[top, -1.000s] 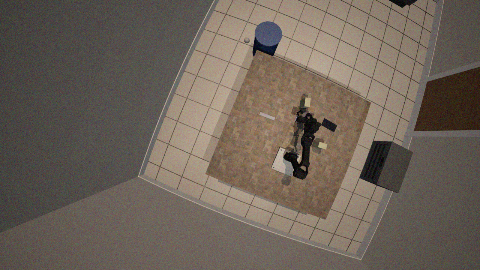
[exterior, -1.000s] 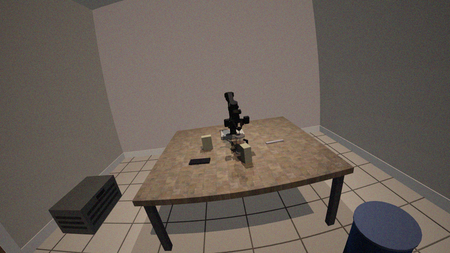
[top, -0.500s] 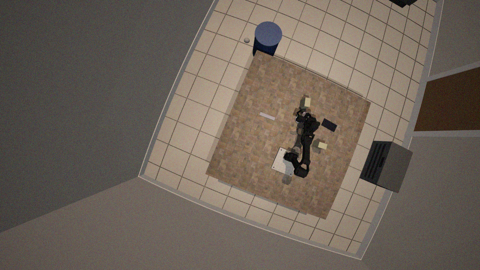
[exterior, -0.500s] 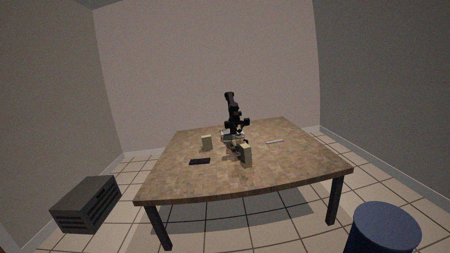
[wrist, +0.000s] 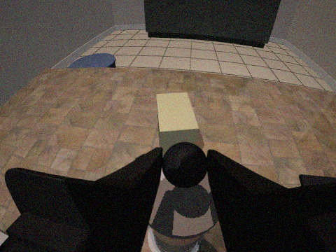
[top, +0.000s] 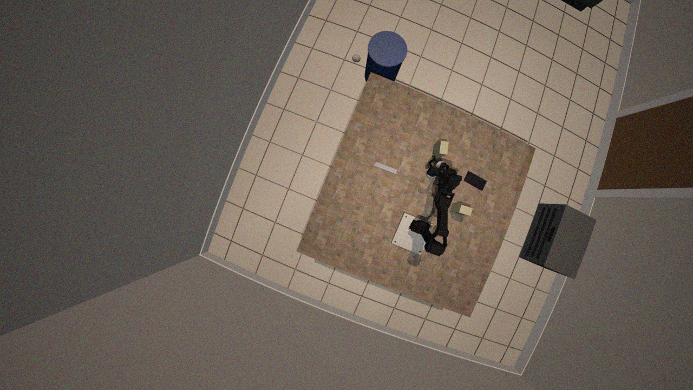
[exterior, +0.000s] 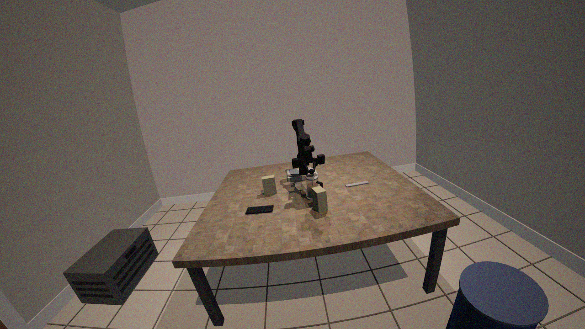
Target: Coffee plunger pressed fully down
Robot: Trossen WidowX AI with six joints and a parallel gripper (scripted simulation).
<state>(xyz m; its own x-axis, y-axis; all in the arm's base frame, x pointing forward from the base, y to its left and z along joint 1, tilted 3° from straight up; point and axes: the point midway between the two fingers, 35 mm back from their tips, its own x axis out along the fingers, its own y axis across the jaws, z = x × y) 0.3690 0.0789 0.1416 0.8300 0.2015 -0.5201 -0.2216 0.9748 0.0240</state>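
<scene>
My gripper tip is 90 mm above the coffee press, 10 mm to the right of it and 10 mm past it. From my gripper tip the other things lie so: grey bar (270 mm to the left, 170 mm below, 170 mm behind).
</scene>
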